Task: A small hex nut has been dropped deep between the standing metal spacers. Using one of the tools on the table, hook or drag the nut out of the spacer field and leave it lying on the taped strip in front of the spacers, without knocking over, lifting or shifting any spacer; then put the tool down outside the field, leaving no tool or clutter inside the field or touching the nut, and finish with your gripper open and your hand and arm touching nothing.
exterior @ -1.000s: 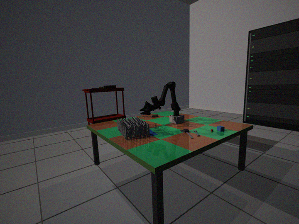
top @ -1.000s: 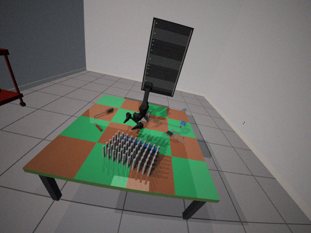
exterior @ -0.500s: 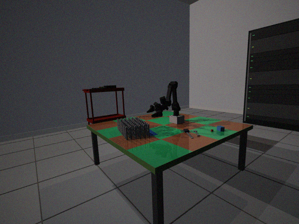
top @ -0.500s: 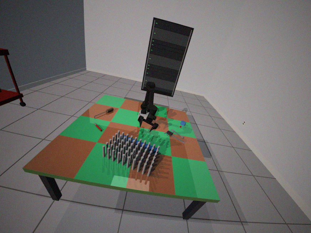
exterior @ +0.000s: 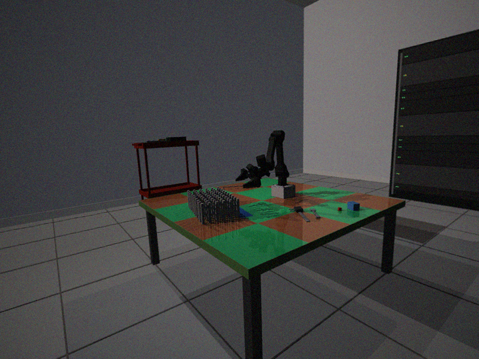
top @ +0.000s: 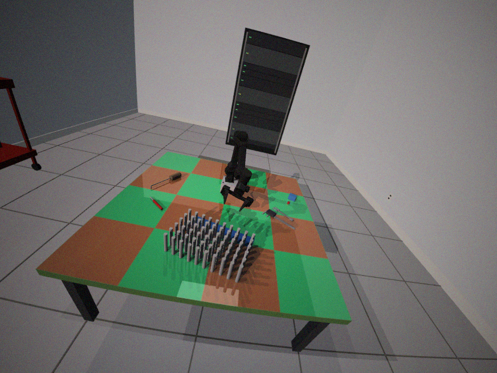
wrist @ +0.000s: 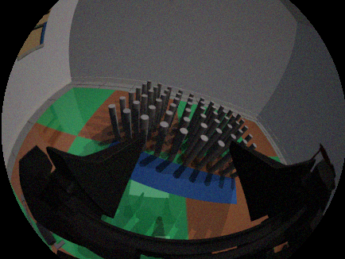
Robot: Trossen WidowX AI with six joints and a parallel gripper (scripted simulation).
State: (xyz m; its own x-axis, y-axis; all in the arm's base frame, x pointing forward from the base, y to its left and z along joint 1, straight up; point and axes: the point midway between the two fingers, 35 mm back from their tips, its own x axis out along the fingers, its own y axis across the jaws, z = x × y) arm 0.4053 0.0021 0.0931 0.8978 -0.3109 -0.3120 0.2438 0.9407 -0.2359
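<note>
The hook tool is 46 cm to the right of my gripper tip, 41 cm behind it and 15 cm below it. Also, from my gripper tip: grey wrench: 40 cm to the left, 19 cm behind, 16 cm below; then red pen-like tool: 46 cm to the right, 18 cm behind, 16 cm below; then blue taped strip: 16 cm below, 3 cm to the right, 2 cm ahead.
</note>
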